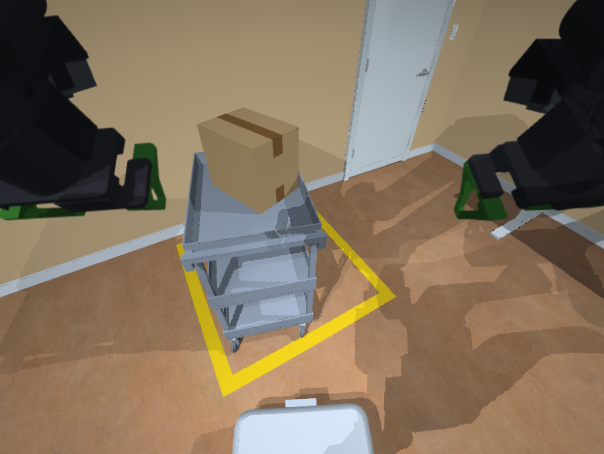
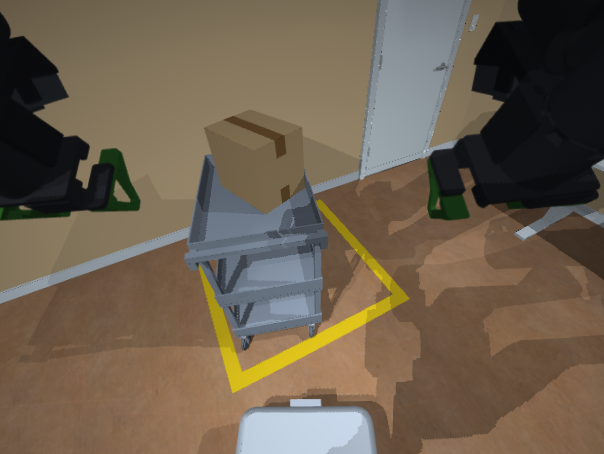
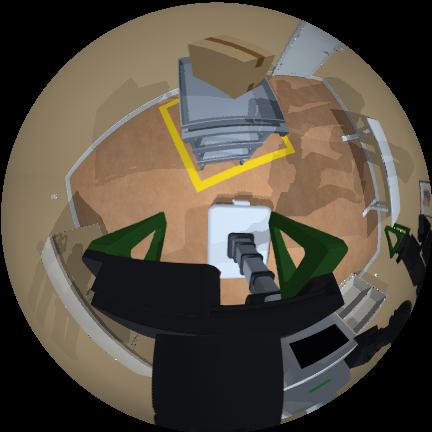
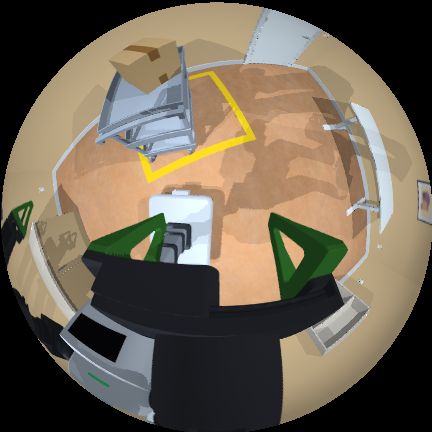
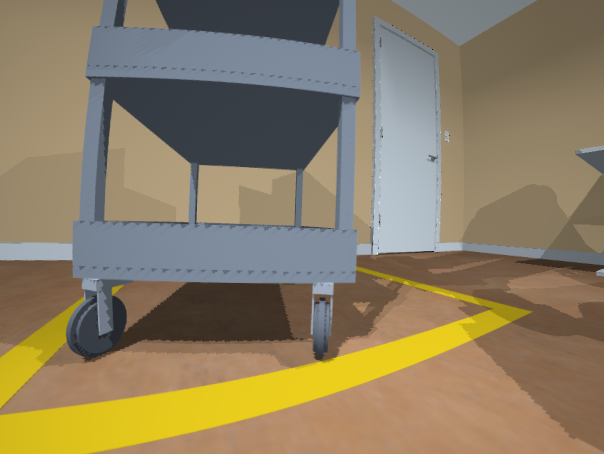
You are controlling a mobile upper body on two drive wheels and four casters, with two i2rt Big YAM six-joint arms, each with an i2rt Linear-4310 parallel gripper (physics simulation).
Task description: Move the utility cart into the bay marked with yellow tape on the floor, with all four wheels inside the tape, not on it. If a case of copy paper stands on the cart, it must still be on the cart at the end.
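Places are measured from the left arm's base along level axes (x ahead, y left, z up), in metres.
Where they show: left gripper, between the fingertips: (image 1: 124, 207) (image 2: 103, 208) (image 3: 217, 216) (image 4: 29, 203); right gripper, between the fingertips: (image 1: 490, 209) (image 2: 469, 208) (image 3: 389, 225) (image 4: 216, 217).
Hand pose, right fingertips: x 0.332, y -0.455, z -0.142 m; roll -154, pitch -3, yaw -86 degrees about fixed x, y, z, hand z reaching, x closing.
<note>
Each offset is from my right fingertips to the top centre of the thing.
The grey utility cart (image 1: 225, 215) (image 2: 230, 220) (image 3: 210, 107) (image 4: 130, 102) (image 5: 215, 252) stands ahead, angled within the yellow tape (image 1: 300, 344) (image 2: 350, 323) (image 3: 240, 170) (image 4: 200, 157) (image 5: 250, 397). Its near left wheel @[dz -1.176, dx +0.340, dy +0.555 m] (image 5: 97, 327) is inside. Its near right wheel @[dz -1.168, dx +0.406, dy +0.199 m] (image 5: 321, 330) sits right at the front tape's inner edge; contact is unclear. The far wheels are hidden. The case of copy paper @[dz -0.195, dx +0.732, dy +0.403 m] (image 1: 250, 165) (image 2: 255, 165) (image 3: 225, 65) (image 4: 145, 67) stands upright on the top tray. My left gripper (image 1: 117, 207) (image 3: 217, 216) and right gripper (image 1: 517, 210) (image 4: 217, 215) are open, apart from the cart.
My pale base (image 1: 302, 432) (image 2: 307, 432) is in front of the tape, separated from the cart. A wall runs close behind the cart. A door (image 1: 392, 90) (image 5: 407, 145) is back right. A white table (image 3: 385, 165) (image 4: 372, 160) stands at the right wall.
</note>
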